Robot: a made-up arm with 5 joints.
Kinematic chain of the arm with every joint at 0, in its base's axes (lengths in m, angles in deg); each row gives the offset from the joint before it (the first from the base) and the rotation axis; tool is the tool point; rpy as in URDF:
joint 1: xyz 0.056 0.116 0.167 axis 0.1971 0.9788 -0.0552
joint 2: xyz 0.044 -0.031 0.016 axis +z
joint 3: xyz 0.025 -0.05 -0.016 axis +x
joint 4: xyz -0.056 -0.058 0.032 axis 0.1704 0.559 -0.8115
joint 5: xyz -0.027 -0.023 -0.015 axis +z
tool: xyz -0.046 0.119 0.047 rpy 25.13 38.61 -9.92
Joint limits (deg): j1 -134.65..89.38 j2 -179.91..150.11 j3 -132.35..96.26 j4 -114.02..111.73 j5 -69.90..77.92
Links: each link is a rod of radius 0.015 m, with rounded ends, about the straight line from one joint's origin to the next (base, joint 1, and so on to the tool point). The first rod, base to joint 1, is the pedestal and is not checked.
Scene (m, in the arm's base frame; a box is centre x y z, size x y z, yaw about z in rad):
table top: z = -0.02
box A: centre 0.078 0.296 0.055 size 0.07 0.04 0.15 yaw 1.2
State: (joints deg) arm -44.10 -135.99 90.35 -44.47 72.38
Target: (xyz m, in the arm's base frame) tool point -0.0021 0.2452 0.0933
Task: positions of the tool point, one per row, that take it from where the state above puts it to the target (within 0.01 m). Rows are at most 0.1 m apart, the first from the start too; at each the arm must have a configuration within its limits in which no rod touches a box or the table.
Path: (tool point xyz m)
1: 0.2255 0.2631 0.1646
2: 0.1717 0.2785 0.2408
3: 0.0999 0.2547 0.2946
4: 0.0318 0.2032 0.3051
5: -0.0093 0.1494 0.2710
6: -0.0138 0.1208 0.2130
7: -0.0210 0.1484 0.2320
8: -0.0209 0.1886 0.2258
9: -0.0203 0.2199 0.1881
10: -0.0240 0.2241 0.1299
11: -0.0279 0.1979 0.0712
12: -0.0234 0.2214 0.0892
13: -0.0124 0.2374 0.0971
14: -0.0021 0.2452 0.0933

